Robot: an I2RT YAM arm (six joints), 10 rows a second.
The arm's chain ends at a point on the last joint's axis. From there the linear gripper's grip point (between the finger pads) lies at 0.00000 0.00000 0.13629 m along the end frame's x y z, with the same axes.
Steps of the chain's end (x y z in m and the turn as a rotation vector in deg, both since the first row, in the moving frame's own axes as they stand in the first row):
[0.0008 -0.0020 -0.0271 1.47 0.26 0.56]
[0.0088 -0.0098 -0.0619 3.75 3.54 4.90]
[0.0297 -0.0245 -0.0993 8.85 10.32 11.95]
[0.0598 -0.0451 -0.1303 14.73 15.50 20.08]
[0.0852 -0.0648 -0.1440 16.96 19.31 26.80]
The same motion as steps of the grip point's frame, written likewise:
[0.0014 -0.0055 -0.0271 1.47 0.26 0.56]
[0.0176 -0.0183 -0.0625 3.75 3.54 4.90]
[0.0560 -0.0427 -0.1031 8.85 10.32 11.95]
[0.1011 -0.0723 -0.1396 14.73 15.50 20.08]
[0.1371 -0.0920 -0.1572 16.96 19.31 26.80]

